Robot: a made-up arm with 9 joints.
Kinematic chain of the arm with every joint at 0, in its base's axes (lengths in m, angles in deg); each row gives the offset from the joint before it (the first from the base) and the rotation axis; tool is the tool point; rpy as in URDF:
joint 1: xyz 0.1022 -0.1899 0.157 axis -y
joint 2: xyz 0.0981 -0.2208 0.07 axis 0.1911 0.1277 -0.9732
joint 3: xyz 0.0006 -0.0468 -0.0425 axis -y
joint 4: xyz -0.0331 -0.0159 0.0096 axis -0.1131 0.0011 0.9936
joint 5: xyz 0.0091 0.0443 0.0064 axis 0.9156 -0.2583 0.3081
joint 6: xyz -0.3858 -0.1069 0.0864 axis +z
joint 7: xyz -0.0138 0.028 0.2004 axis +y
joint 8: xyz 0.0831 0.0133 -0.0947 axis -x
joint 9: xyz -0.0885 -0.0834 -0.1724 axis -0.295 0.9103 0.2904
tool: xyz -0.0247 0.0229 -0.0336 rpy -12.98 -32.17 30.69
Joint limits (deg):
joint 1: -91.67..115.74
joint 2: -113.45..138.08
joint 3: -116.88..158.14
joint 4: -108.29..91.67
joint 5: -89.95..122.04
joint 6: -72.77..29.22
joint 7: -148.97..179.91
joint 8: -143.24..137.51
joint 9: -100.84..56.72
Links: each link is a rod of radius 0.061 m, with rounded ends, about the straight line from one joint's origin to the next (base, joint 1, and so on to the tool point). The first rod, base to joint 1, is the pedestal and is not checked.
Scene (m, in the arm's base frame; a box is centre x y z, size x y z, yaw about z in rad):
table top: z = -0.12
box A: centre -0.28 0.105 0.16 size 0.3 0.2 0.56 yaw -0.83
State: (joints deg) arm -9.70 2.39 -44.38 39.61 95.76 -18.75 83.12 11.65 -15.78
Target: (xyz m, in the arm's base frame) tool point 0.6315 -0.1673 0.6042
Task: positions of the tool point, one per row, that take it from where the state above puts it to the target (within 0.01 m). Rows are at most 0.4 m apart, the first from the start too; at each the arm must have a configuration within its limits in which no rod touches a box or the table.
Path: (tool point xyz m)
1: 0.0017 -1.1379 0.0026
2: 0.3351 -1.1602 0.0924
3: 0.5280 -1.0670 0.3809
4: 0.4644 -0.8938 0.7147
5: 0.1712 -0.7055 0.9073
6: 0.3752 -0.5073 0.8981
7: 0.5356 -0.3182 0.7869
8: 0.6316 -0.1673 0.6041

